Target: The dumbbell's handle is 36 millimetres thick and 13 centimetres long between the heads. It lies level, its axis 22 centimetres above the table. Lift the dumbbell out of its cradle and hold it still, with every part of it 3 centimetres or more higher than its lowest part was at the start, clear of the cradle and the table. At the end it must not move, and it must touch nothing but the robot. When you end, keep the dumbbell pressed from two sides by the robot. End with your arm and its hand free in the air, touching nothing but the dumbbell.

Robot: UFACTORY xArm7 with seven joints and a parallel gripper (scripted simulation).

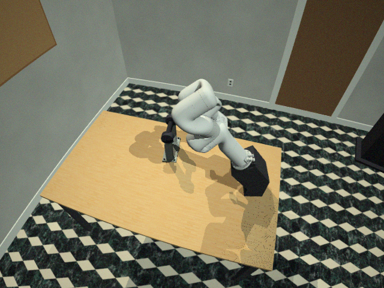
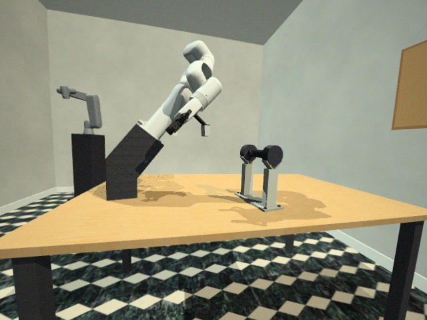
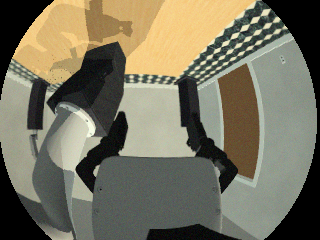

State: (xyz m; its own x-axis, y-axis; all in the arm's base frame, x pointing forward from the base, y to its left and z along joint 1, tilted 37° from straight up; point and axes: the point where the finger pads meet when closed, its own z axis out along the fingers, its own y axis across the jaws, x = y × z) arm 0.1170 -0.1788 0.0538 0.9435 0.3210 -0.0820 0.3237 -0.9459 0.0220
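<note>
My hand is 37 cm short of the black dumbbell, 10 cm to the right of it and 9 cm above it. From my hand the other things lie so: cradle: 37 cm ahead, 21 cm below, 10 cm to the left.
</note>
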